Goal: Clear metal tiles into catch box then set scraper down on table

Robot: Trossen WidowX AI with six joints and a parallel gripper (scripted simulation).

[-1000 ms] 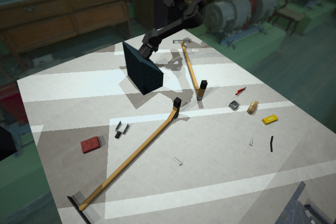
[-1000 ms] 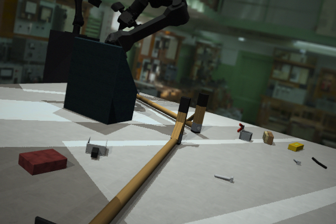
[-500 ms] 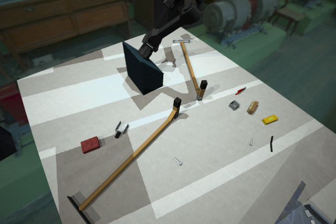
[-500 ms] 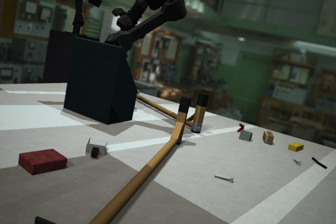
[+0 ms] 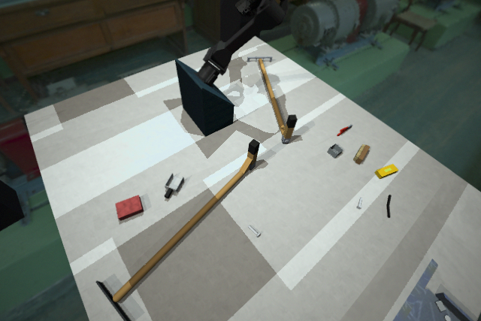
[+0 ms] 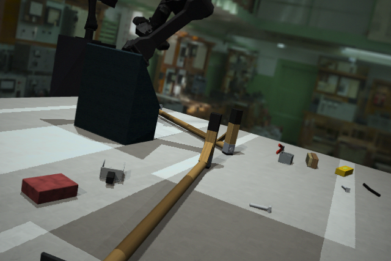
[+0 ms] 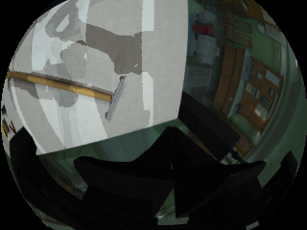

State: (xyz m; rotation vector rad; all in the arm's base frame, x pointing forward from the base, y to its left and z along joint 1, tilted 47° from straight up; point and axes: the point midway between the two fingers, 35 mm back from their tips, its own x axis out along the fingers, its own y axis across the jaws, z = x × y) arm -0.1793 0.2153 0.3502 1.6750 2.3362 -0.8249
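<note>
My gripper tip is 690 mm short of the grey box, 250 mm above it and 140 mm to the left of it. The rest, counted from my gripper tip: wooden block (770 mm ahead, 240 mm below, 70 mm to the right); then red clip (650 mm ahead, 250 mm below); then grey bracket (720 mm to the right, 410 mm ahead, 250 mm below).
</note>
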